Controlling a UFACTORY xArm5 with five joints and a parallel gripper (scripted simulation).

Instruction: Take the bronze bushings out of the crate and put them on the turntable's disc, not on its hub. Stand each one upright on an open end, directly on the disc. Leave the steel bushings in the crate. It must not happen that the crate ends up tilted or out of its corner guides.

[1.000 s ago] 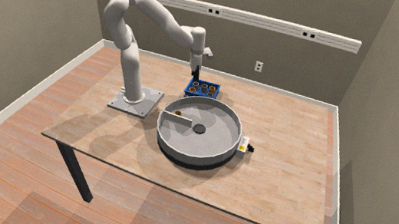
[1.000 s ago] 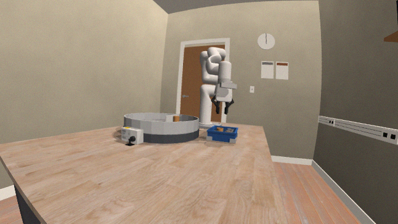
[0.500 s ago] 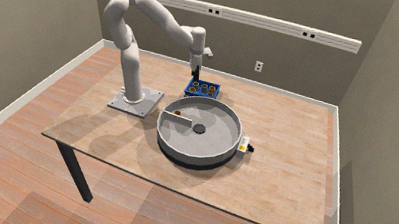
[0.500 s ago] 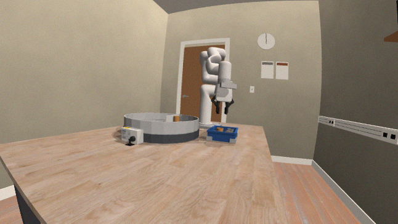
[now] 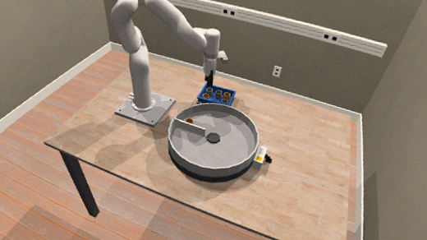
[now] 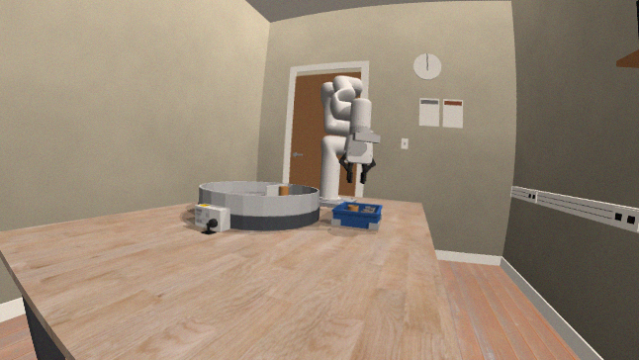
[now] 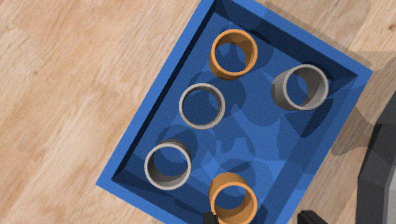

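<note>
Right now my hand is 5 cm short of the blue crate, 3 cm to the right of it and 12 cm above it. From my hand the other things lie so: grey turntable disc 16 cm ahead, 30 cm to the right, 9 cm below.
</note>
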